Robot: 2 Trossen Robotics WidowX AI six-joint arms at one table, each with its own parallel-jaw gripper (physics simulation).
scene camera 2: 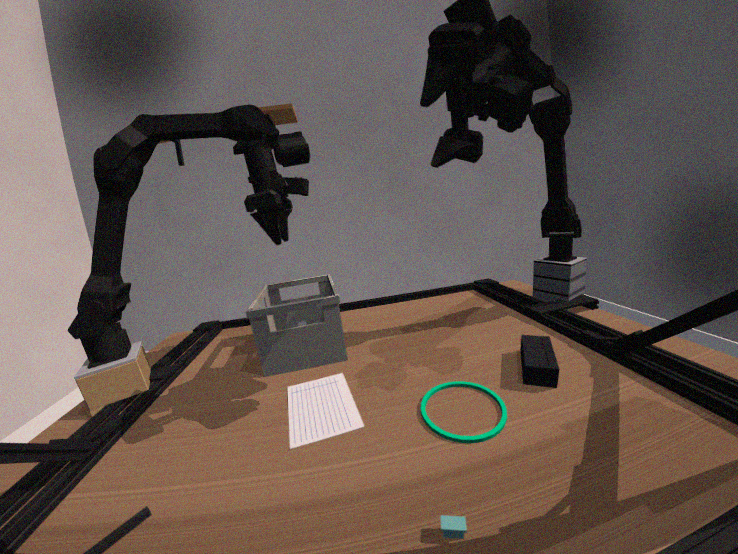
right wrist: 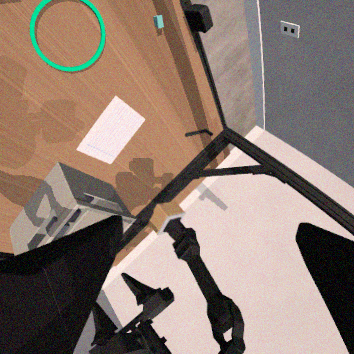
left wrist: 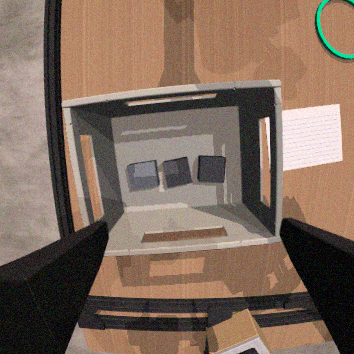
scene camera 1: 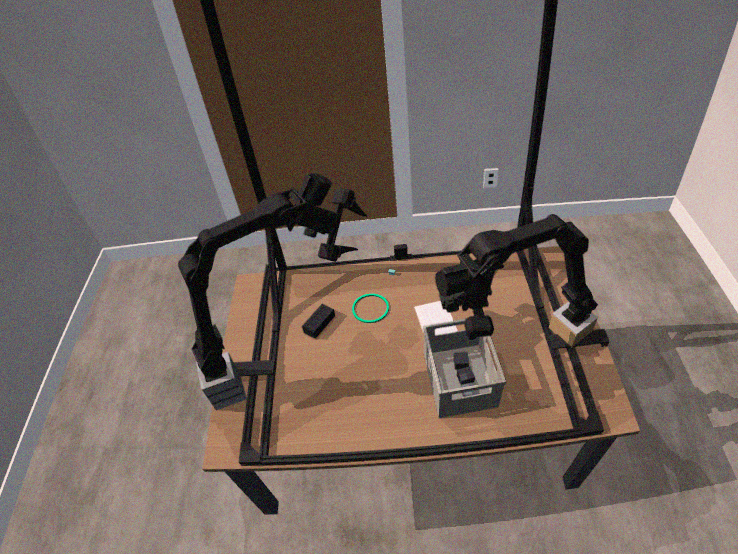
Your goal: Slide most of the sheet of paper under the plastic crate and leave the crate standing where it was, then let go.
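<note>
The grey plastic crate (scene camera 1: 470, 403) (scene camera 2: 301, 345) (left wrist: 175, 92) stands upright on the table, with three dark blocks inside. The lined white sheet of paper (scene camera 1: 433, 310) (scene camera 2: 324, 411) (left wrist: 312, 137) (right wrist: 111, 130) lies flat beside it. In scene camera 2 the sheet is in front of the crate, with a narrow strip of table between them. My left gripper (scene camera 2: 281, 240) (left wrist: 194, 228) is open and empty, pointing down high above the crate. Its fingers are partly hidden in scene camera 1. My right gripper (scene camera 1: 360, 232) (scene camera 2: 428, 134) (right wrist: 210, 228) is open and empty, raised high above the table, away from crate and sheet.
A green ring (scene camera 1: 370, 294) (scene camera 2: 463, 384) lies beyond the sheet from the left arm. A black box (scene camera 1: 318, 320) (scene camera 2: 539, 363) lies near the right arm's side. A small teal block (scene camera 1: 391, 271) (scene camera 2: 453, 524) (right wrist: 159, 22) lies near a table edge. Black frame rails border the table.
</note>
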